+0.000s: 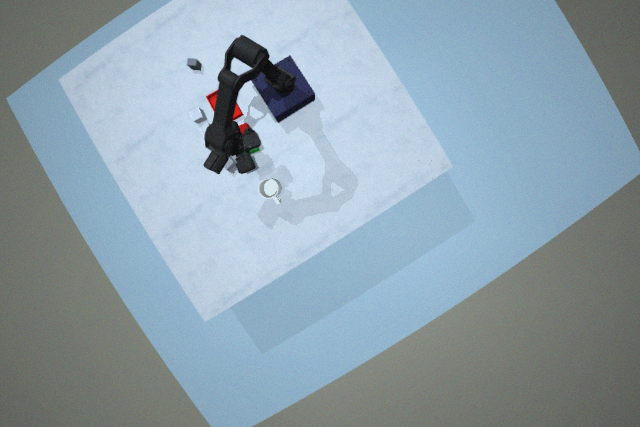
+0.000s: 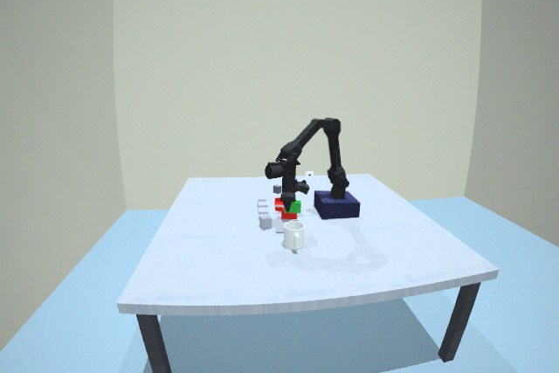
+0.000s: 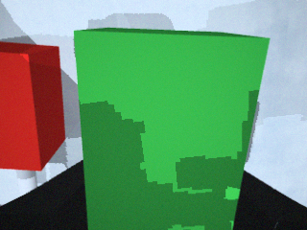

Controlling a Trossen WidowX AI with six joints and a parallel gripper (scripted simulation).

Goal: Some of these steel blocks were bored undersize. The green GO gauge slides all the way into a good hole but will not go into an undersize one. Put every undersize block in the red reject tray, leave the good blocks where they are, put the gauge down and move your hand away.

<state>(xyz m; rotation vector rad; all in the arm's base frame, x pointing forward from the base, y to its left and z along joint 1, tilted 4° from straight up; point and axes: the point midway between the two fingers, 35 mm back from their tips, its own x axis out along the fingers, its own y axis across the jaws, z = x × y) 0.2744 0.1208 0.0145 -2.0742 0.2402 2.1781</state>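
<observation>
My gripper tip is now 2 cm past the red reject tray, 23 cm to the left of it and 7 cm above it. The rest, counted from my gripper tip: white mug (1 cm ahead, 19 cm to the left, 4 cm below); green GO gauge (1 cm ahead, 2 cm above); red block (10 cm to the right, 6 cm below).
</observation>
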